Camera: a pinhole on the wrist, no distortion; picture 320 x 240 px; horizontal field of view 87.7 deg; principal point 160.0 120.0 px. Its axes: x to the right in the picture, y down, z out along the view. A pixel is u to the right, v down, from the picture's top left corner.
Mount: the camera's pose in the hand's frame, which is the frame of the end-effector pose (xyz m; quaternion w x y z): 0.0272 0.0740 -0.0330 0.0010 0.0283 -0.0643 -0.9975
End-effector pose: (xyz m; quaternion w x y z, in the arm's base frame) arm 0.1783 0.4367 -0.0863 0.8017 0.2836 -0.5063 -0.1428
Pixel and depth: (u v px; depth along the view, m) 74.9 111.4 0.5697
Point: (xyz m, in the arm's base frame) -0.1900 0.2626 0.4065
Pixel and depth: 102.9 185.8 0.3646
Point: -0.0776 0.2423 0.1121
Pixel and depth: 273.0 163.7 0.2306
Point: -0.0611 0.4839 -0.1012
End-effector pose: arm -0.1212 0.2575 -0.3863 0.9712 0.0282 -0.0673 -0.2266
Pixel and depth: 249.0 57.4 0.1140
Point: -0.1098 0.3907 -0.3097
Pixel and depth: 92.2 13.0 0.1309
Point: 0.0072 0.3792 -0.2749
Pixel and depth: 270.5 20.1 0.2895
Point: -0.1901 0.5852 -0.1653
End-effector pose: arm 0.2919 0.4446 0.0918 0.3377 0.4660 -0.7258 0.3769
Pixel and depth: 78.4 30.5 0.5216
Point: -0.2491 0.0581 -0.0181
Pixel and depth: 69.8 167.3 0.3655
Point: 0.1562 0.0594 0.0866
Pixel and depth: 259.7 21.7 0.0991
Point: 0.1626 0.4543 0.0002
